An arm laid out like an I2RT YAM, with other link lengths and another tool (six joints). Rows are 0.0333 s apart.
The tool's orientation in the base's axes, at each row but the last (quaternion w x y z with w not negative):
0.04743, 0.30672, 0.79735, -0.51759
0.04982, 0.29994, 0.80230, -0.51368
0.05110, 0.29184, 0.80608, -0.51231
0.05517, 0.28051, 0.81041, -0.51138
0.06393, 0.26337, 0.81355, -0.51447
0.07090, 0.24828, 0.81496, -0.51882
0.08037, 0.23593, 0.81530, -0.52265
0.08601, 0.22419, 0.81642, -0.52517
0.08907, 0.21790, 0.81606, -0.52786
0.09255, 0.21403, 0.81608, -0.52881
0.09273, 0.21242, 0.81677, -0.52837
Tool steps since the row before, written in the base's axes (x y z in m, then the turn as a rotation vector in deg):
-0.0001, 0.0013, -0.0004, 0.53, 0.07, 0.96
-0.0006, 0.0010, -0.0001, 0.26, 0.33, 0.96
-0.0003, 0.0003, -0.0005, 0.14, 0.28, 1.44
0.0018, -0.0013, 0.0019, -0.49, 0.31, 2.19
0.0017, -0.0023, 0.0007, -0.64, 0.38, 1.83
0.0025, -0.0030, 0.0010, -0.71, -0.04, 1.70
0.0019, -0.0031, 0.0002, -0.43, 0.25, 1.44
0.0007, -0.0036, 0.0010, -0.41, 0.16, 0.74
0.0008, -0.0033, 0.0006, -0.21, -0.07, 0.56
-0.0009, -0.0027, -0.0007, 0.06, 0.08, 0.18
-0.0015, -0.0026, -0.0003, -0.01, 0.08, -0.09
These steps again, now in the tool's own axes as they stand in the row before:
0.0008, 0.0006, -0.0009, -0.77, -0.46, -0.63
0.0010, 0.0001, -0.0007, -0.44, -0.53, -0.79
0.0006, 0.0003, 0.0000, -0.55, -0.99, -0.95
-0.0027, -0.0010, -0.0001, -0.29, -1.90, -1.20
-0.0025, -0.0005, 0.0014, 0.00, -1.66, -1.07
-0.0035, -0.0006, 0.0018, -0.03, -1.73, -0.63
-0.0027, -0.0003, 0.0025, -0.09, -1.29, -0.81
-0.0020, -0.0018, 0.0027, 0.13, -0.74, -0.43
-0.0018, -0.0013, 0.0026, -0.04, -0.58, -0.16
0.0004, -0.0008, 0.0028, -0.10, -0.09, -0.15
0.0008, -0.0013, 0.0026, 0.06, 0.10, -0.03

